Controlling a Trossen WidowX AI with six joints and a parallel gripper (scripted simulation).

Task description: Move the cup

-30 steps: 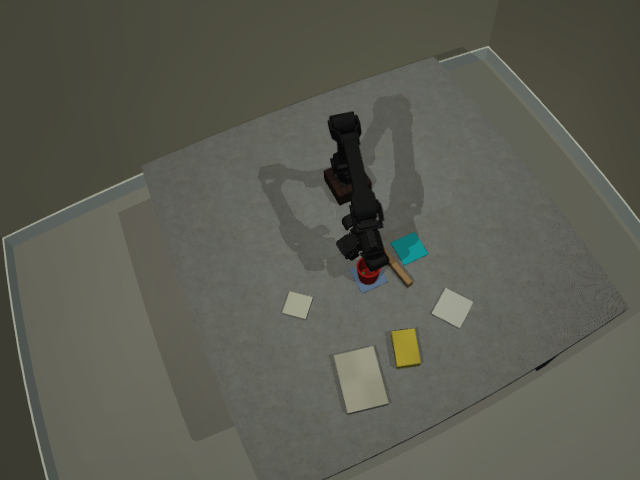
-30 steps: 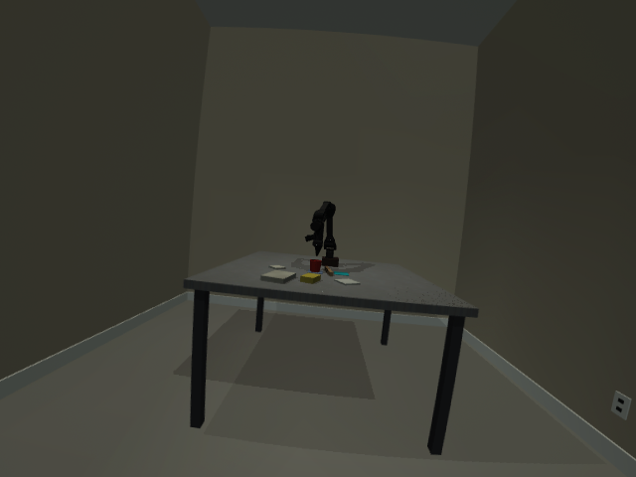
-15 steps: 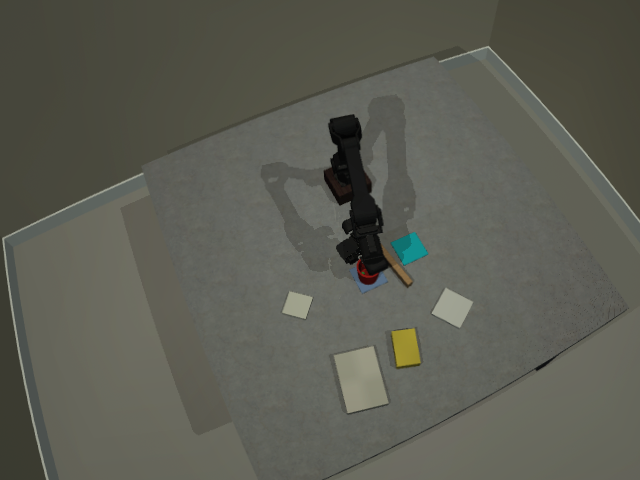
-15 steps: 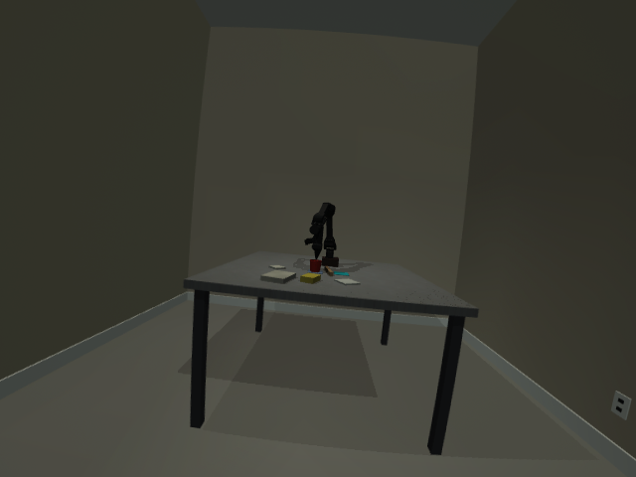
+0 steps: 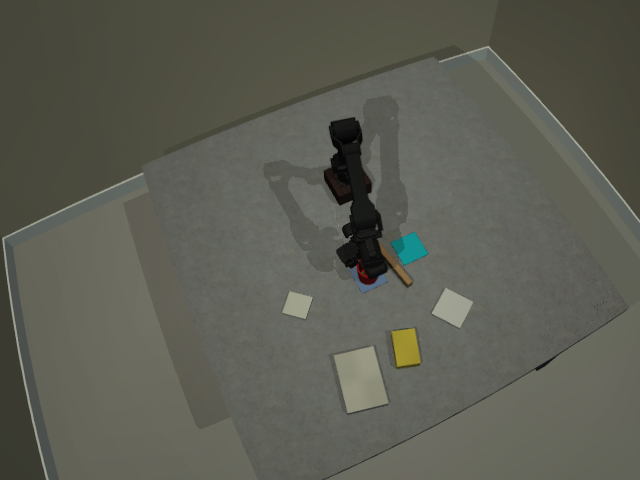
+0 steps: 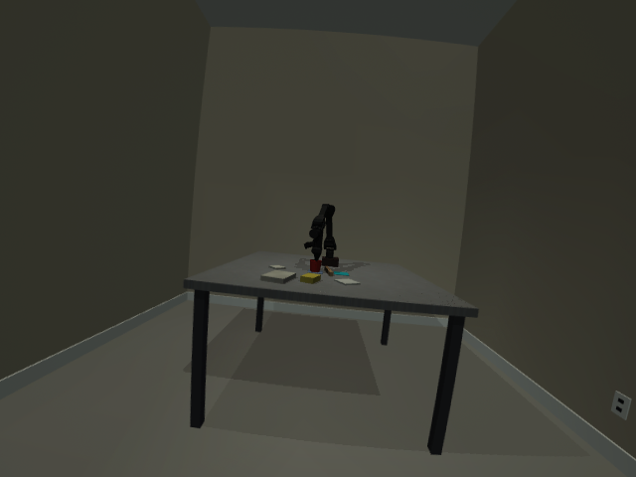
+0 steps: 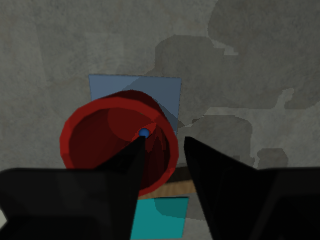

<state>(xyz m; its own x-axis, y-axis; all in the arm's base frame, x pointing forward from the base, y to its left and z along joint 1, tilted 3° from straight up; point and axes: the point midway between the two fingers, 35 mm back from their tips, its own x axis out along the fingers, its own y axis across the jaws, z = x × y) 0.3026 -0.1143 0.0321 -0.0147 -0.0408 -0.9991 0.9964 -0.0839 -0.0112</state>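
Right now my gripper tip is 3 cm short of the red cup and 2 cm above it. Also, from my gripper tip: blue-grey pad 6 cm below, 3 cm ahead; then blue marble 4 cm below, 2 cm ahead, 1 cm to the left; then wooden bar 8 cm to the left, 5 cm below, 2 cm ahead.
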